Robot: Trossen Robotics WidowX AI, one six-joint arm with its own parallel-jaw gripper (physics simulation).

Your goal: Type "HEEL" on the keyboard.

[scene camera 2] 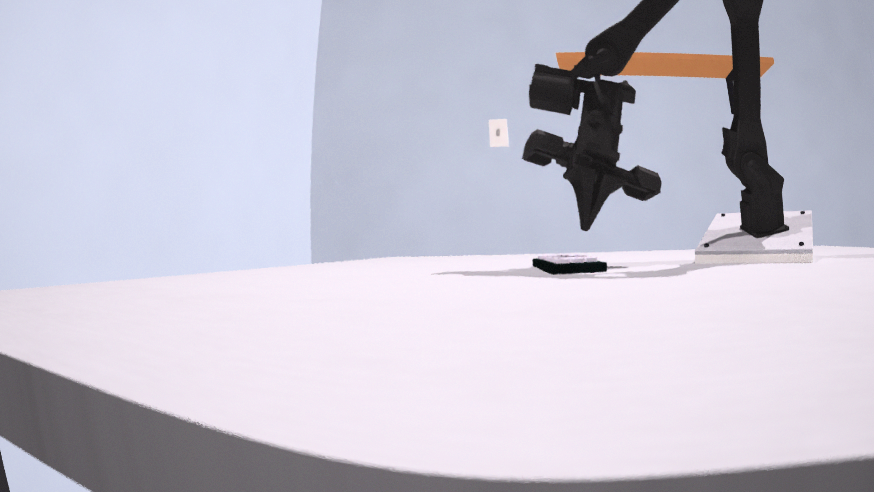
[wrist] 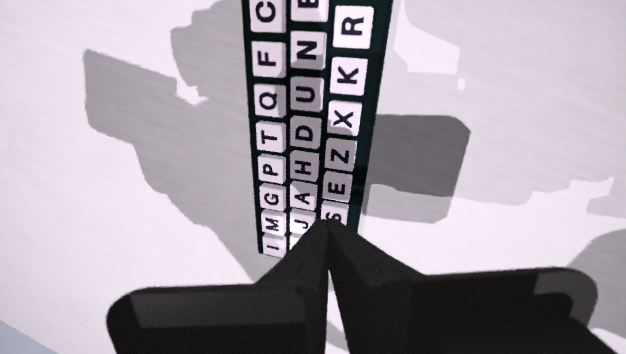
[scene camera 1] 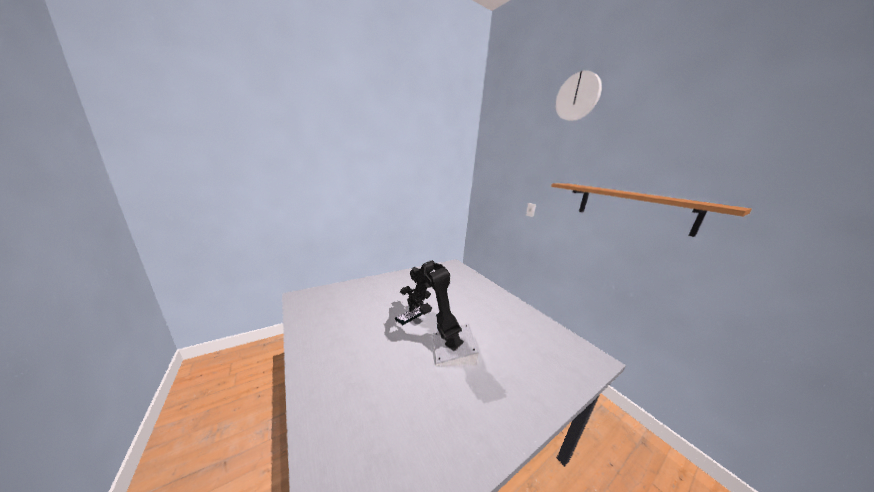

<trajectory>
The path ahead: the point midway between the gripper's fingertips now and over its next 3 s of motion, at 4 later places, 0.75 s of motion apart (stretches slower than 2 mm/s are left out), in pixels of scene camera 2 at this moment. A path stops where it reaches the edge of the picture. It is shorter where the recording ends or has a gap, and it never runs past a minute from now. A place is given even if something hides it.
The gripper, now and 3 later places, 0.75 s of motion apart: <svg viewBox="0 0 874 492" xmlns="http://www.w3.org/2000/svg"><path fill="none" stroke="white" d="M584 230L581 232L570 238L579 234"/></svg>
</trajectory>
